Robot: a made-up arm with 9 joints. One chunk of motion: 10 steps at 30 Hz.
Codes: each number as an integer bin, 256 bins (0 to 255) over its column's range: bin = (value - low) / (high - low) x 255, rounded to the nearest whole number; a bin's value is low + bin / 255 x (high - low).
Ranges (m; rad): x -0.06..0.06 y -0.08..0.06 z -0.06..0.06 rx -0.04..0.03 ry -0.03..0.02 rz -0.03..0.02
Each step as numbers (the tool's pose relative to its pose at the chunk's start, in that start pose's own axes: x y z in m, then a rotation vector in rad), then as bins.
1 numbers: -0.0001 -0.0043 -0.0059 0.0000 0.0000 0.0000
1 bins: 127 138 115 146 153 153
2 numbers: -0.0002 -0.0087 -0.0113 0.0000 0.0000 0.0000
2 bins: 127 130 103 146 153 153
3 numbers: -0.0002 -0.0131 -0.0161 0.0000 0.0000 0.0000
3 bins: 127 122 93 146 153 153
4 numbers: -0.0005 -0.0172 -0.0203 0.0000 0.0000 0.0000
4 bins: 126 114 84 146 153 153
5 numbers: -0.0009 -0.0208 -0.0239 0.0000 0.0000 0.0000
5 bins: 126 108 77 146 153 153
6 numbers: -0.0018 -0.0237 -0.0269 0.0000 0.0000 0.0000
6 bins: 124 103 70 146 153 153
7 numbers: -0.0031 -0.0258 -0.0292 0.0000 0.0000 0.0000
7 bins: 121 99 65 146 153 153
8 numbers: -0.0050 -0.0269 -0.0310 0.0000 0.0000 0.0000
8 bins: 117 97 62 146 153 153
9 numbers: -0.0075 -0.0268 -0.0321 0.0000 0.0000 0.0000
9 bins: 112 97 59 146 153 153
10 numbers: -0.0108 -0.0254 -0.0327 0.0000 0.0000 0.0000
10 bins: 105 99 58 146 153 153
